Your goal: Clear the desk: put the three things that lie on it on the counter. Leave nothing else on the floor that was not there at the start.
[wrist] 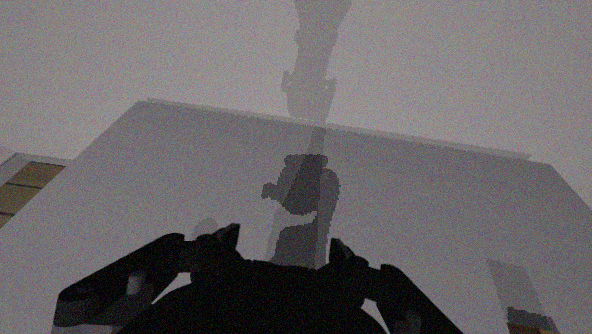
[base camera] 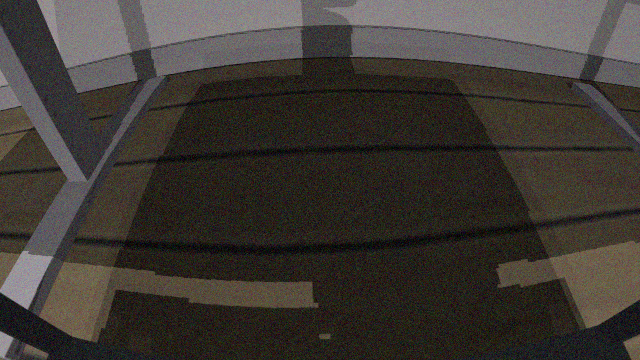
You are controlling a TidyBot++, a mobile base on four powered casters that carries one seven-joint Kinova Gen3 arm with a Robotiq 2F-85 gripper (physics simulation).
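Places are measured from the arm's base along level axes (x left, y up, z ahead), in millimetres.
Pixels of known places: gripper, between the fingertips: [wrist: 284, 241].
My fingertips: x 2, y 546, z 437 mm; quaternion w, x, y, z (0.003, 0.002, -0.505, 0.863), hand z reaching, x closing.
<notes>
Behind a point stands the place of what it marks.
The grey desk [wrist: 425, 200] @[x -366, y 323, z 627 mm] fills much of the wrist view, with its far edge running across below the wall. My gripper [wrist: 284, 241] @[x 2, y 546, z 437 mm] is open and empty over the desk, its fingers at the bottom middle of the wrist view. A brown block [wrist: 527, 328] @[x -456, y 356, z 379 mm] shows in part at the bottom right edge of the wrist view, on the desk, with its shadow behind it. A small round shadow lies just behind the left finger; what casts it is hidden by the gripper. The other desk things and the counter do not show.
In the base view, a grey desk leg [base camera: 50, 65] @[x 427, y -167, z 481 mm] stands at the left on a long foot bar [base camera: 50, 215]; another foot bar [base camera: 607, 110] is at the right. The wood floor [base camera: 320, 200] @[x 16, y -397, z 411 mm] lies in shadow between them. A pale wall [base camera: 225, 20] @[x 250, y -269, z 898 mm] stands behind.
</notes>
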